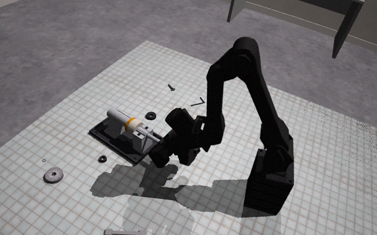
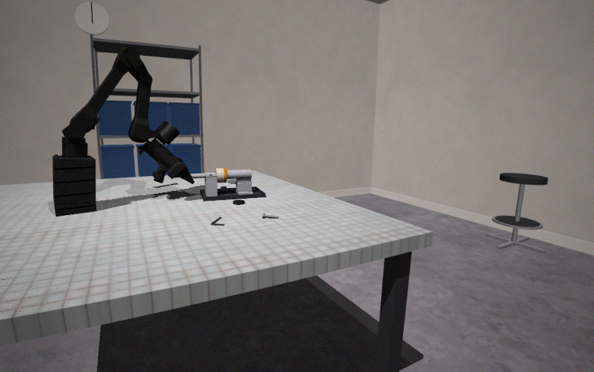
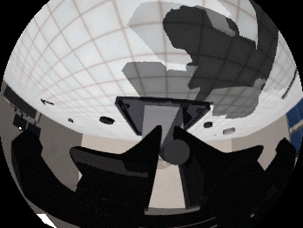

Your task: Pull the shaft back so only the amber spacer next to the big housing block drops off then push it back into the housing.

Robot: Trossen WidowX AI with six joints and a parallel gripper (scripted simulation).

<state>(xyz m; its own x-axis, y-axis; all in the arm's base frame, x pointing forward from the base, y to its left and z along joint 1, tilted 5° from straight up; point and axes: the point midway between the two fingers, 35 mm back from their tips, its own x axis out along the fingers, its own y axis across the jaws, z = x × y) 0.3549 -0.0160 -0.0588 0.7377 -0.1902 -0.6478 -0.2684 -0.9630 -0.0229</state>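
My gripper is now 60 mm short of the grey shaft and 20 mm to the left of it. From my hand the other things lie so: amber spacer (140 mm ahead, 40 mm to the right); then grey disc (290 mm ahead, 210 mm to the left, 70 mm below); then screw (390 mm to the right, 110 mm ahead, 70 mm below).
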